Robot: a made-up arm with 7 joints.
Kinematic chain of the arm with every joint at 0, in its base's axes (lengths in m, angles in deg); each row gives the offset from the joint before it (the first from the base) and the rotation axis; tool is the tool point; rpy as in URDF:
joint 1: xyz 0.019 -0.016 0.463 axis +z
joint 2: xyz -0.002 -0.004 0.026 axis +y
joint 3: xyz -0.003 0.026 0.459 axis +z
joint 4: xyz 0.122 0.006 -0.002 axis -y
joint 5: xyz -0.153 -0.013 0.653 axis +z
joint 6: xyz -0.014 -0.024 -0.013 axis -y
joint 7: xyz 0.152 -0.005 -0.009 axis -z
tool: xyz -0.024 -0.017 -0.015 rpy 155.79 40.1 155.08
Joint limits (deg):
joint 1: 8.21..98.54
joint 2: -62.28..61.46
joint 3: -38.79..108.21
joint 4: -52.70..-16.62
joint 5: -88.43..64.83
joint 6: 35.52..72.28
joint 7: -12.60..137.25
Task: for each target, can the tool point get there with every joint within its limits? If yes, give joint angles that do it. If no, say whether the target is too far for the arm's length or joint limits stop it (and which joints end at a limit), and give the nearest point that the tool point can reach.
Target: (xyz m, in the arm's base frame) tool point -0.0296 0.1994 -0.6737
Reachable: no: joint limits stop it (at a limit: joint 1, joint 2, joint 4, joint 6, joint 7) | nearest point -0.1650 1.0851 0.3335 | short by 1.348 m
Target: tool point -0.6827 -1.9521 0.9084
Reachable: no: too far | nearest point -0.3966 -1.1627 0.8326 | short by 0.843 m
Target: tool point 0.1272 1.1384 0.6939
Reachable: yes | joints 86.02 48.22 -1.89 -48.84 13.47 61.53 15.92
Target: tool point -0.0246 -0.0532 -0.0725
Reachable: no: joint limits stop it (at a limit: joint 1, joint 2, joint 4, joint 6, joint 7) | nearest point -0.2028 1.0691 0.3493 | short by 1.212 m
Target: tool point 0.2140 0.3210 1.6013
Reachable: yes | joints 64.08 -1.13 -13.11 -29.97 38.16 41.52 73.75
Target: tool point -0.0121 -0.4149 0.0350
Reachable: no: joint limits stop it (at a limit: joint 1, joint 2, joint 3, joint 4, joint 5, joint 6, joint 7) | nearest point -0.4415 -1.0443 0.6834 | short by 1.000 m
